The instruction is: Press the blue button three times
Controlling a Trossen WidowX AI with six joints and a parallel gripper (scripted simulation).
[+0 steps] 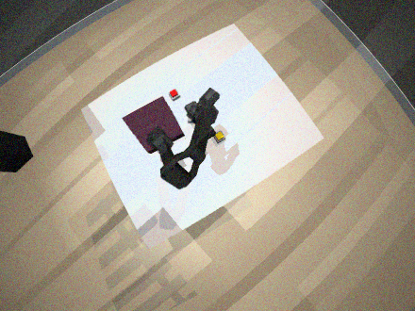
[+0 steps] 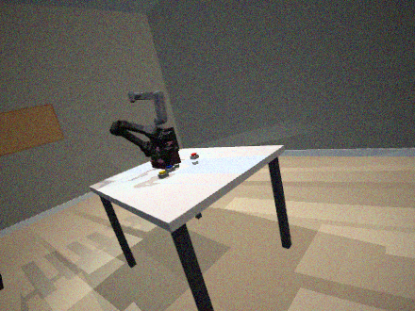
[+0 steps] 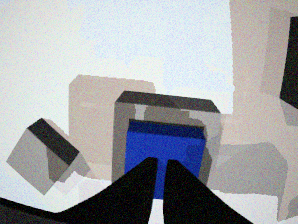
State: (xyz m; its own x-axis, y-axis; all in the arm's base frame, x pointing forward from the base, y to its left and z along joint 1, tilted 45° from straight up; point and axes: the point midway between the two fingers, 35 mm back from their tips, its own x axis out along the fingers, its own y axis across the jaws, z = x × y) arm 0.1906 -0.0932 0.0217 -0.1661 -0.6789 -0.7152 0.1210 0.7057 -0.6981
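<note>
The blue button is 10 mm below my gripper tip. Round my gripper tip: yellow button (90 mm to the right, 40 mm ahead, 10 mm below); then red button (240 mm to the left, 10 mm below).
</note>
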